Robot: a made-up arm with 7 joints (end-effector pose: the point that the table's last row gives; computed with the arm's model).
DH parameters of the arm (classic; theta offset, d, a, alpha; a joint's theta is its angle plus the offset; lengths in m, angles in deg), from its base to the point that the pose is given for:
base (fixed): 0 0 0 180
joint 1: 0 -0.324 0 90
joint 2: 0 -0.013 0 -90
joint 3: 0 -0.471 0 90
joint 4: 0 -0.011 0 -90
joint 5: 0 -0.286 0 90
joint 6: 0 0 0 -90
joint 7: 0 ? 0 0
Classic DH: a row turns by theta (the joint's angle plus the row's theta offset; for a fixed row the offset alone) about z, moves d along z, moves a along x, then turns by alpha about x.
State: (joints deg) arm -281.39 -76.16 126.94 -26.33 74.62 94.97 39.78
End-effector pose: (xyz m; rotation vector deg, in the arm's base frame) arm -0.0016 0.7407 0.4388 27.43 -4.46 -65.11
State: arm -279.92 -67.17 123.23 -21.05 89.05 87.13 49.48
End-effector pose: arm 0.0301 0.7296 0.5497 41.40 -12.74 -55.09
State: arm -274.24 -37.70 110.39 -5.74 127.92 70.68 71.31
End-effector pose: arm 0.0930 0.5471 0.9102 75.04 -44.11 -35.16
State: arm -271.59 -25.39 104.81 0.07 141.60 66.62 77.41
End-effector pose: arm 0.0951 0.4069 1.0313 85.71 -58.52 -33.35
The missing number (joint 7, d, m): -0.139
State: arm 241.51 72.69 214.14 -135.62 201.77 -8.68 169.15
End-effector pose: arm 0.0299 0.3044 0.1231 -36.96 -12.63 108.77
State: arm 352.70 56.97 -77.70 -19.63 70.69 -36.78 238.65
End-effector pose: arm 0.6608 -0.0710 0.8635 -79.47 -136.14 -9.98
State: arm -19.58 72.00 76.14 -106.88 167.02 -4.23 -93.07
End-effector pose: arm 0.1610 0.4630 0.5357 101.21 -57.21 91.87
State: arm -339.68 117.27 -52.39 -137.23 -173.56 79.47 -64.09
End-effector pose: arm 0.1216 -0.1505 0.3189 30.37 97.46 -52.82
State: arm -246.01 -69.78 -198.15 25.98 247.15 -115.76 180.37
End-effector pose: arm 0.3308 0.5891 0.3855 8.31 -66.87 -104.68
